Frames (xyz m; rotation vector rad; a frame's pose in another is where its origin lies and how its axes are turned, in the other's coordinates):
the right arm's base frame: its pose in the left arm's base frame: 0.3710 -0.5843 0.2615 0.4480 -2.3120 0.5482
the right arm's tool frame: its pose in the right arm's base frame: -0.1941 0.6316 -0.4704 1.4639 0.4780 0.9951
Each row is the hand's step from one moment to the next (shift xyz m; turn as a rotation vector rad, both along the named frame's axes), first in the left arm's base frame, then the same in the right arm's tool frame.
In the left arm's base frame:
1: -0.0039 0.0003 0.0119 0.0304 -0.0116 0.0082
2: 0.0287 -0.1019 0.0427 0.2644 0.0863 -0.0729
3: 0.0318 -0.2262 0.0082 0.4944 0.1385 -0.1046
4: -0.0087 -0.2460 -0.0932 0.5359 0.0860 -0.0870
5: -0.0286 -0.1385 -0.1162 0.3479 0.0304 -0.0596
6: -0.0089 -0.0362 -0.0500 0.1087 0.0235 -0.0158
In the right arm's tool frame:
1: 0.0035 -0.0082 0.0088 -0.0325 -0.0078 0.0029
2: -0.0706 0.0189 0.0877 -0.1999 -0.0659 -0.1959
3: -0.1269 0.1169 0.1499 -0.3841 -0.1343 -0.3302
4: -0.0978 0.2171 0.1122 -0.4444 -0.1284 -0.2969
5: -0.0330 0.1775 0.0303 -0.2995 -0.0662 -0.1773
6: -0.0071 0.0618 -0.0042 -0.0875 -0.0310 -0.0632

